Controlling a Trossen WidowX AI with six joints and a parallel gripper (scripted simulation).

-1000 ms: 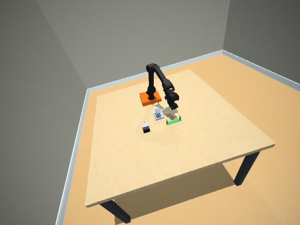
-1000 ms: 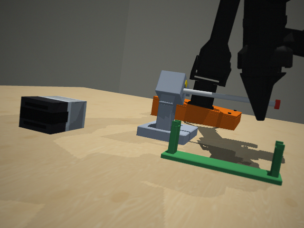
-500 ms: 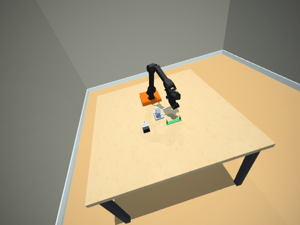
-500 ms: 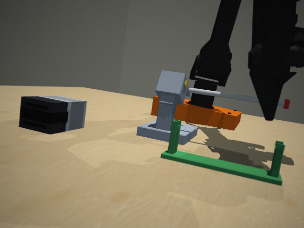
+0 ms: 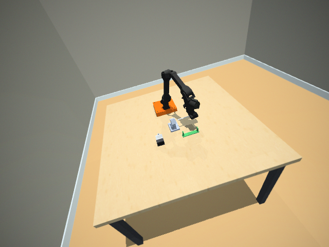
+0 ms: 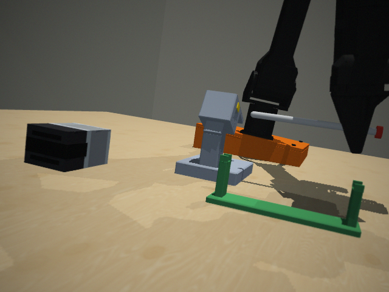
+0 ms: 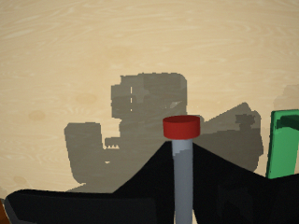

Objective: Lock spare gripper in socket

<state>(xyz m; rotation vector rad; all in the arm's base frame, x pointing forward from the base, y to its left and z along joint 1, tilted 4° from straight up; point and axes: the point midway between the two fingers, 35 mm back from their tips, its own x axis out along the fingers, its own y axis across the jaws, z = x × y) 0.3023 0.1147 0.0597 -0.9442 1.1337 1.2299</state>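
My gripper tip is now 100 mm short of the green rack, 80 mm to the left of it and 40 mm above it. From my gripper tip the other things lie so: grey mount 160 mm to the right, 30 mm behind, 10 mm below; then spare gripper 330 mm to the right, 40 mm below, 40 mm ahead.
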